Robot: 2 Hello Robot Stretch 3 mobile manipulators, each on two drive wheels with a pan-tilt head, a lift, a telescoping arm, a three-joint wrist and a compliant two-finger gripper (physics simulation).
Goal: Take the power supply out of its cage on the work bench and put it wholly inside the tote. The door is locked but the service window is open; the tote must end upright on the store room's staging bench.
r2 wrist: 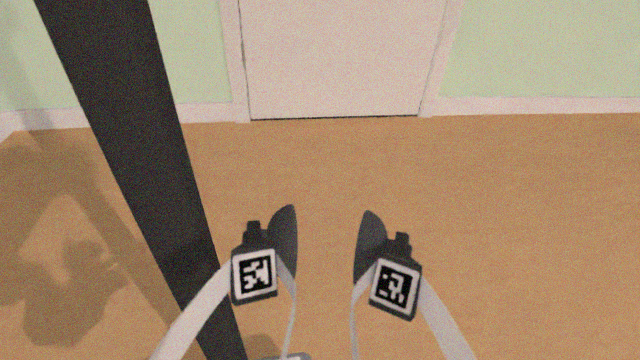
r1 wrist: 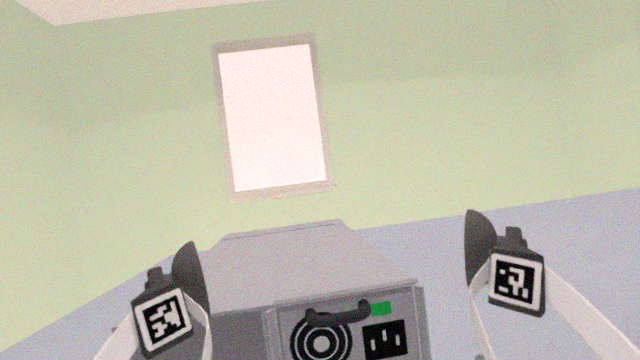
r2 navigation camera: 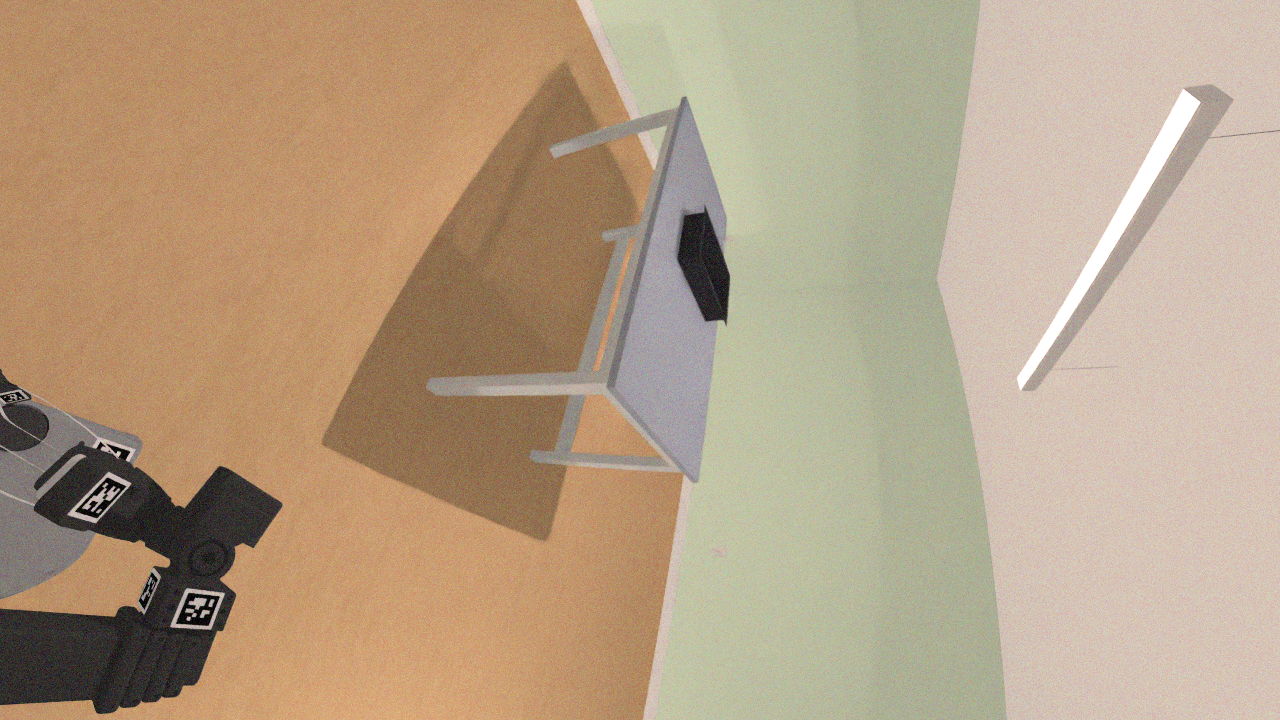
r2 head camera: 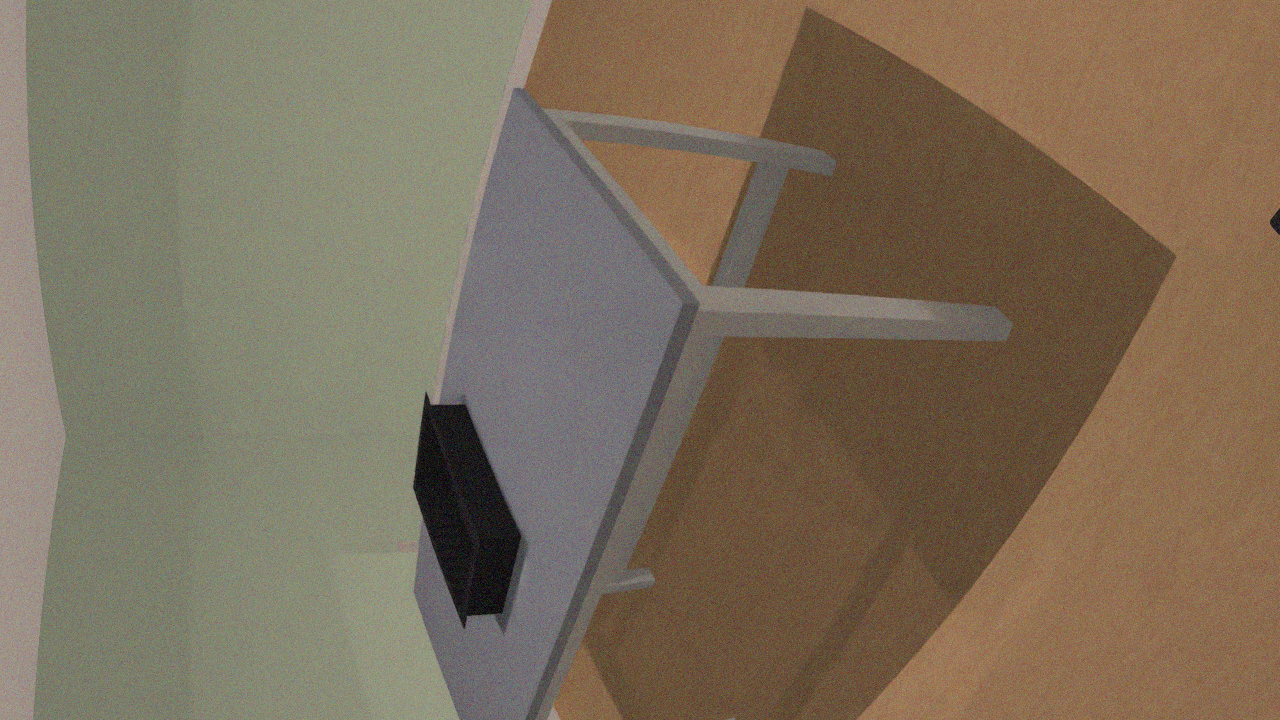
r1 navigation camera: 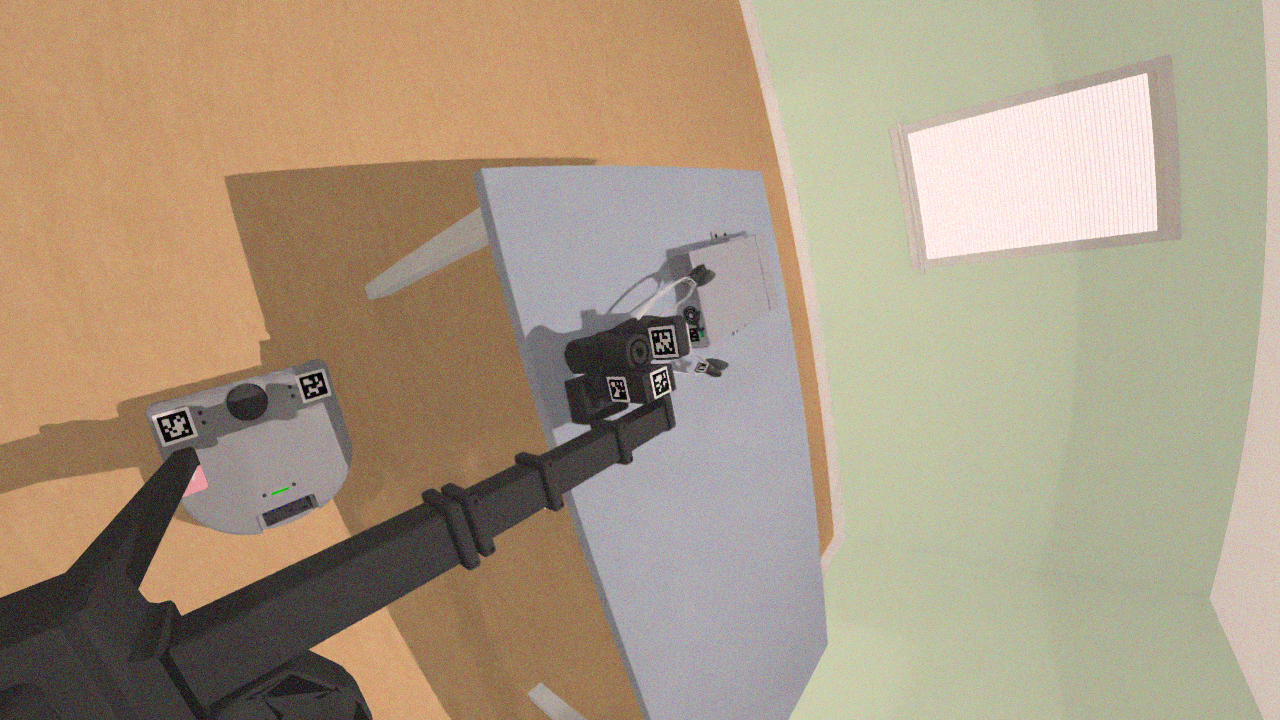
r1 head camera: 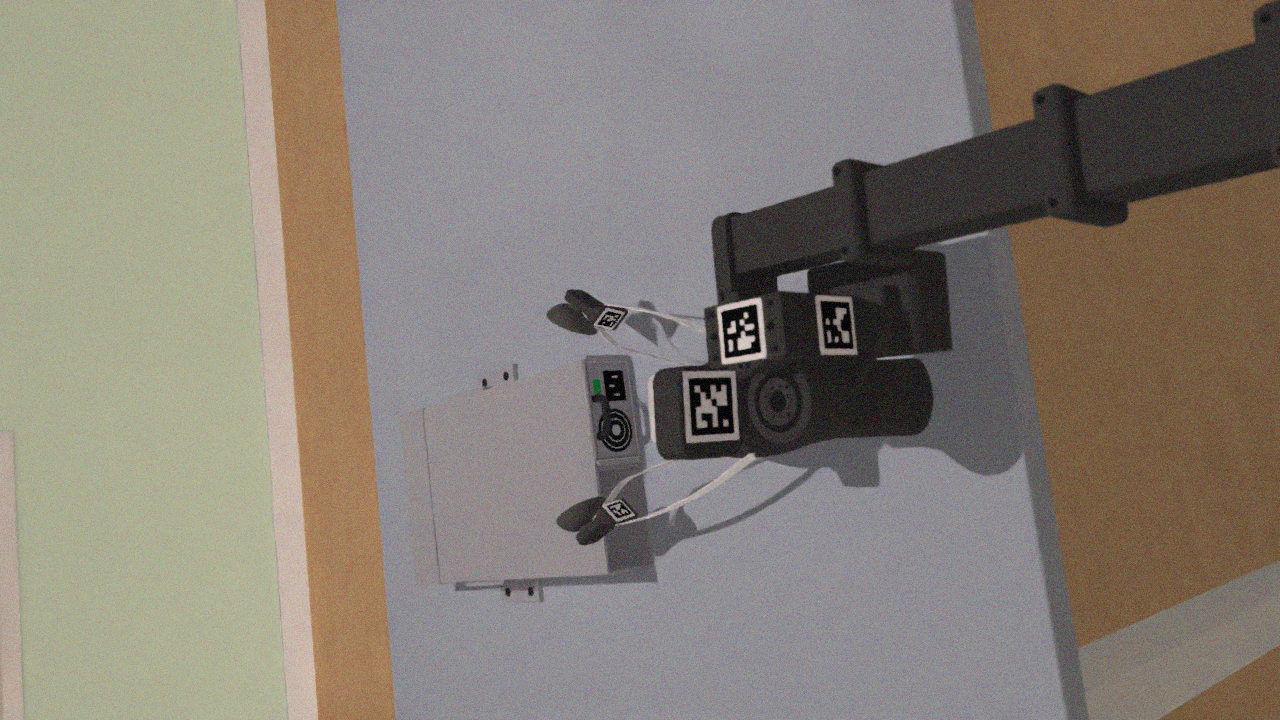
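The grey power supply (r1 head camera: 614, 429) (r1 navigation camera: 691, 316) (r1 wrist: 350, 340) has a round fan, a black socket, a green patch and a dark handle. It sits at the open front of the pale cage (r1 head camera: 510, 483) (r1 navigation camera: 735, 282) (r1 wrist: 300, 270), which hides its rear. The cage stands on the work bench (r1 head camera: 626, 134) (r1 navigation camera: 680, 501). My r1 gripper (r1 head camera: 577, 416) (r1 navigation camera: 708, 320) (r1 wrist: 332, 257) is wide open, its fingers above and either side of the supply's face, not touching it. The black tote (r2 head camera: 469, 519) (r2 navigation camera: 704, 264) stands upright on the staging bench (r2 head camera: 572, 268) (r2 navigation camera: 662, 358). My r2 gripper (r2 wrist: 326, 240) is open and empty, away from that bench.
A closed door (r2 wrist: 340, 60) is beyond the r2 gripper. The dark r2 mast (r2 wrist: 125, 125) crosses the left of the r2 wrist view. The r1 base (r1 navigation camera: 259, 456) stands beside the work bench. A bright framed window (r1 navigation camera: 1038, 170) (r1 wrist: 272, 117) is in the wall behind the cage.
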